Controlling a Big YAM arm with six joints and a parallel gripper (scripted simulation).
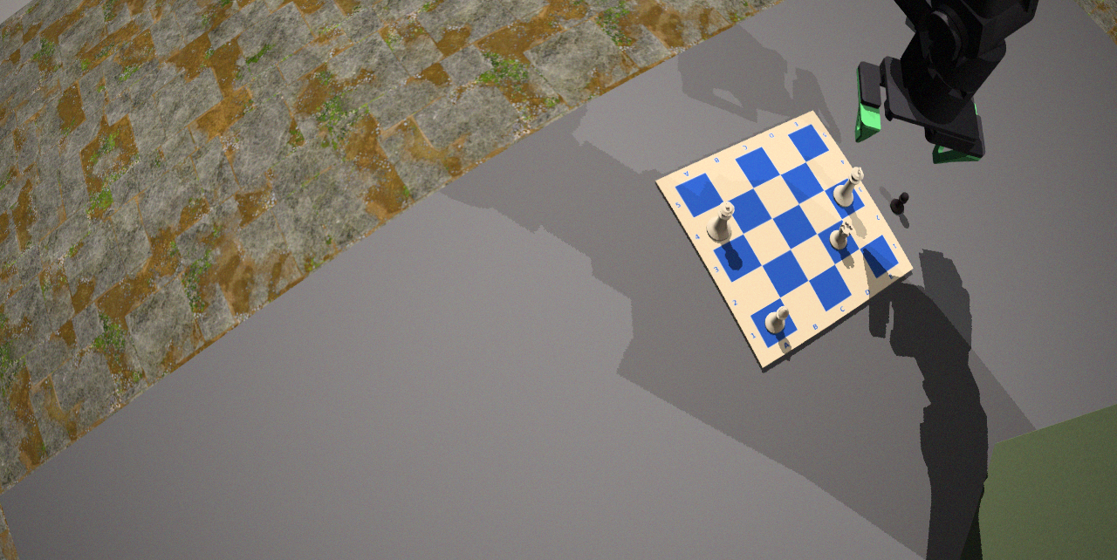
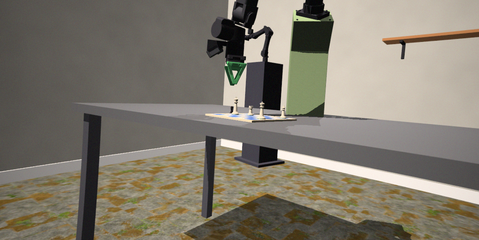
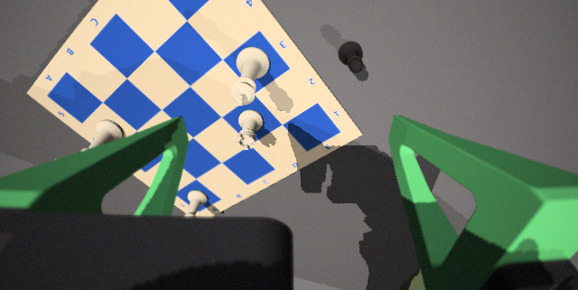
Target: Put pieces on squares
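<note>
Now: the black pawn 3 cm behind my hand, 4 cm to the right of it and 11 cm below it. Round my hand: board (10 cm to the left, 12 cm below); then white pawn (8 cm behind, 17 cm to the left, 9 cm below); then white king (1 cm ahead, 3 cm to the left, 8 cm below).
</note>
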